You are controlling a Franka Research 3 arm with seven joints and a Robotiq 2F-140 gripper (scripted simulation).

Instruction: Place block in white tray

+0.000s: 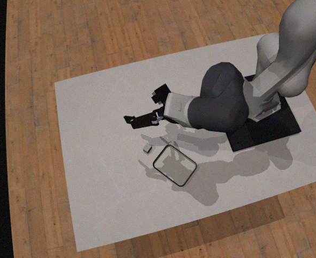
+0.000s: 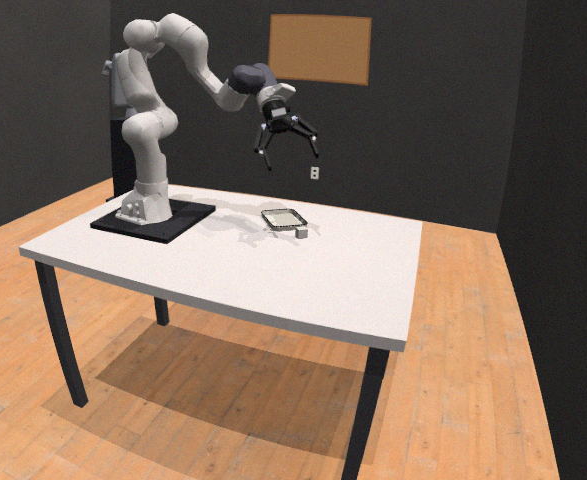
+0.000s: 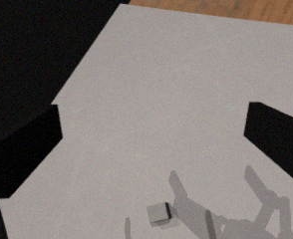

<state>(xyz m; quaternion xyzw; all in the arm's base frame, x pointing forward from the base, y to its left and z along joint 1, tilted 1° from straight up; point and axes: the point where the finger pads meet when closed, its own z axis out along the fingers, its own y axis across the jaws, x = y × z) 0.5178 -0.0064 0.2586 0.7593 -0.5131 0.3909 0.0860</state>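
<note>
Now: hand 26 cm above the grey block, 8 cm to the right of it and 2 cm short of it. Round my hand: white tray: 26 cm below, 18 cm to the left, 8 cm behind.
</note>
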